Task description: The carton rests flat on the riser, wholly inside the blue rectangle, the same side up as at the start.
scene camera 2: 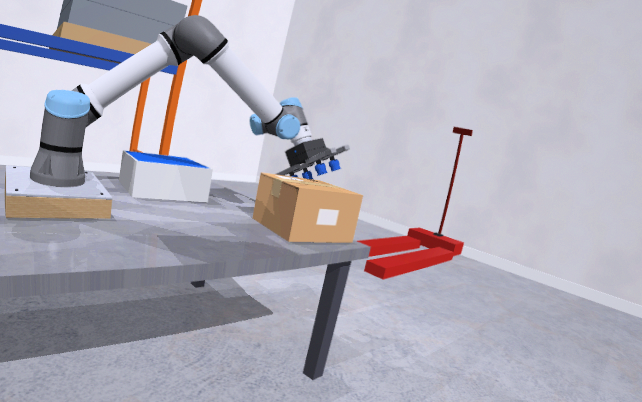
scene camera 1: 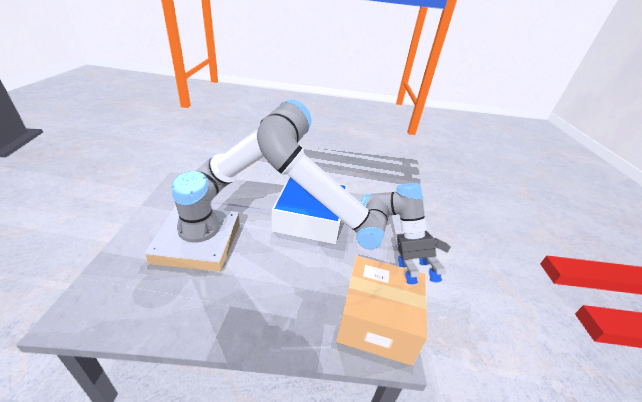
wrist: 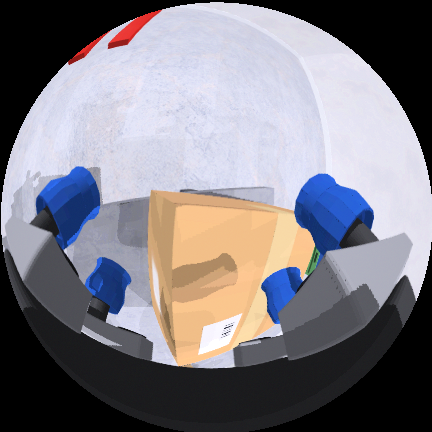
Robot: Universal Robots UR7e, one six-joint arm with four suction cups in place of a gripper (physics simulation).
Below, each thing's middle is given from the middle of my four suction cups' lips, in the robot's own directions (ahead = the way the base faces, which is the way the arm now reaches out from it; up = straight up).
I see my suction cup 12 cm past the brown carton (scene camera 1: pixel 383 315), 9 cm above it and 8 cm to the left of it. The rest, counted from my suction cup: white riser (scene camera 2: pixel 144 175): 45 cm to the left, 31 cm behind, 11 cm below.
